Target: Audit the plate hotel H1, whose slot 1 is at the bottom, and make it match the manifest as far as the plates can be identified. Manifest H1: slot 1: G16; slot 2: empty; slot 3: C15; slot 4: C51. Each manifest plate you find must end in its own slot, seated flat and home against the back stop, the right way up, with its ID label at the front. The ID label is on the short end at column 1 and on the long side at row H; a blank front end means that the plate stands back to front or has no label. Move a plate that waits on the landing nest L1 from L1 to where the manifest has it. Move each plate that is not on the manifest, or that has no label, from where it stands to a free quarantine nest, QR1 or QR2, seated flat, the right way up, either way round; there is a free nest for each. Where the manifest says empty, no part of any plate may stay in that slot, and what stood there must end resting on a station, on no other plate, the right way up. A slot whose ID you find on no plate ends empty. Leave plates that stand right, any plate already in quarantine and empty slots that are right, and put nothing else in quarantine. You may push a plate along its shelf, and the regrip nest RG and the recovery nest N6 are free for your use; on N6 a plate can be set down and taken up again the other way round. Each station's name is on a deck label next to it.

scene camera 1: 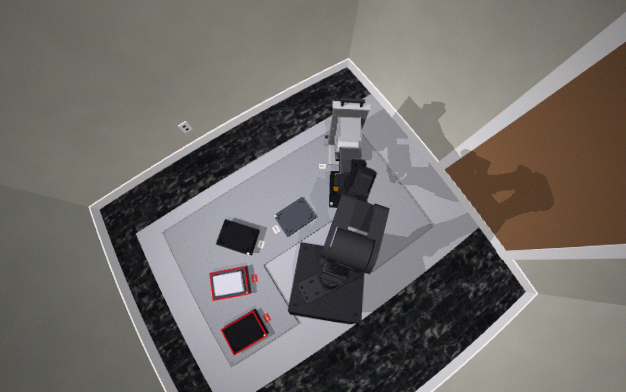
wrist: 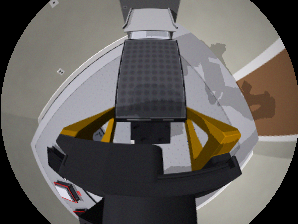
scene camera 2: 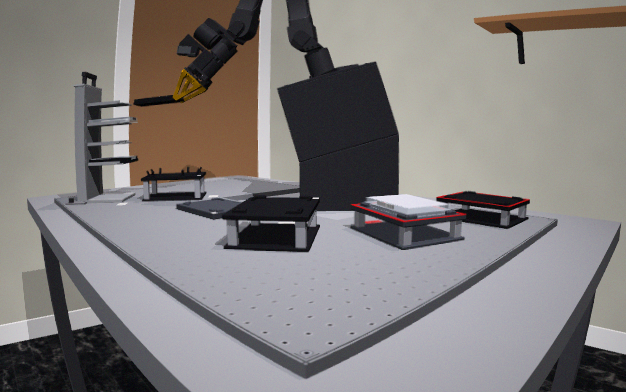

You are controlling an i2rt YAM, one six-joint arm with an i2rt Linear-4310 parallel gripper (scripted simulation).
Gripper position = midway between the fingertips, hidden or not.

In view: the gripper (scene camera 2: 176, 100), a dark plate (wrist: 150, 87), a red-rimmed nest (scene camera 1: 245, 331), a plate hotel H1 (scene camera 2: 89, 182), a pinned nest (wrist: 150, 132) and a shelf (wrist: 136, 22).
The gripper also shows in the wrist view (wrist: 150, 111). The red-rimmed nest also shows in scene camera 2 (scene camera 2: 490, 199).
